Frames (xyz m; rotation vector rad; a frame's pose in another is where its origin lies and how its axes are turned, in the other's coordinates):
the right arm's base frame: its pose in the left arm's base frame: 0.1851 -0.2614 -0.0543 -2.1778 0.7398 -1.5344
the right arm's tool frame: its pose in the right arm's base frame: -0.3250 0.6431 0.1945 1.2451 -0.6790 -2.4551
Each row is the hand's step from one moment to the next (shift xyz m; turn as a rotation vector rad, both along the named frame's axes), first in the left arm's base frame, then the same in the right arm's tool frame.
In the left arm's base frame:
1: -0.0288 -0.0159 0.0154 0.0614 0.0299 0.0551
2: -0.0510 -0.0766 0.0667 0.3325 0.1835 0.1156
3: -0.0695 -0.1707 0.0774 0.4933 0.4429 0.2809
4: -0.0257 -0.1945 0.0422 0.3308 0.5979 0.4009
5: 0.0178 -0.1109 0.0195 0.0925 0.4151 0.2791
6: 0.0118 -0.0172 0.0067 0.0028 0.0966 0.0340
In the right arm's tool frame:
1: 0.0095 -0.0247 -0.0249 -0.0174 0.0805 -0.0303
2: -0.0156 -0.0607 -0.0948 -0.0905 0.3863 0.0131
3: -0.0698 -0.1295 -0.1354 -0.0044 0.7192 -0.0345
4: -0.1195 -0.1265 -0.1000 0.2272 0.7465 -0.1367
5: -0.0909 -0.0512 -0.0460 0.2526 0.4237 -0.1242
6: -0.0201 -0.0004 -0.0087 0.0698 0.0749 -0.0038

